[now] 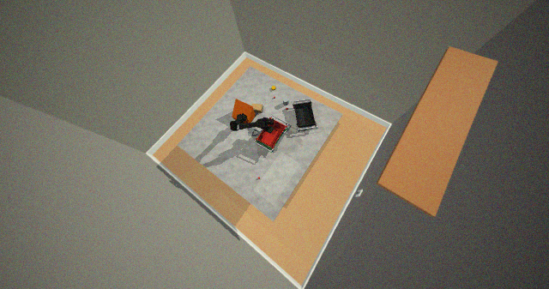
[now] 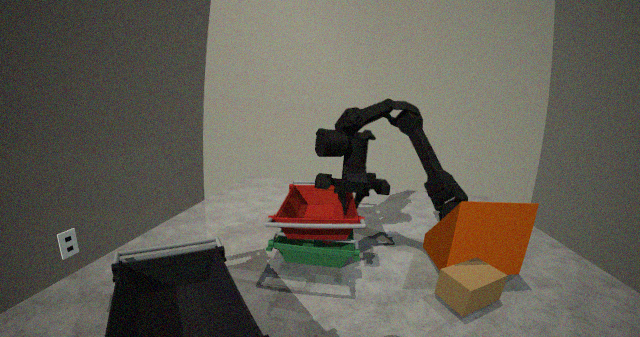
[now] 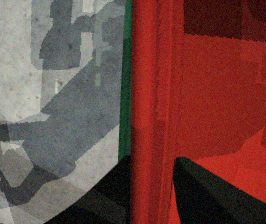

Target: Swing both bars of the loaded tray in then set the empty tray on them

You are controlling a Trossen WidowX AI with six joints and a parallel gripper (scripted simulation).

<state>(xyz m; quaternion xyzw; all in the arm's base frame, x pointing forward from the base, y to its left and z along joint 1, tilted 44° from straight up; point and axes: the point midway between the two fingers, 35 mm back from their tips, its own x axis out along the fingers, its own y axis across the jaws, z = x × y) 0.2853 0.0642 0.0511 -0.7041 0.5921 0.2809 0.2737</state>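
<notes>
The red tray lies 80 mm ahead of my gripper tip and 20 mm above it. Also, from my gripper tip: tan box 280 mm behind, 170 mm to the left, 60 mm below; then red cube 420 mm to the right, 230 mm ahead, 90 mm below; then yellow piece 510 mm to the left, 290 mm behind, 80 mm below.
</notes>
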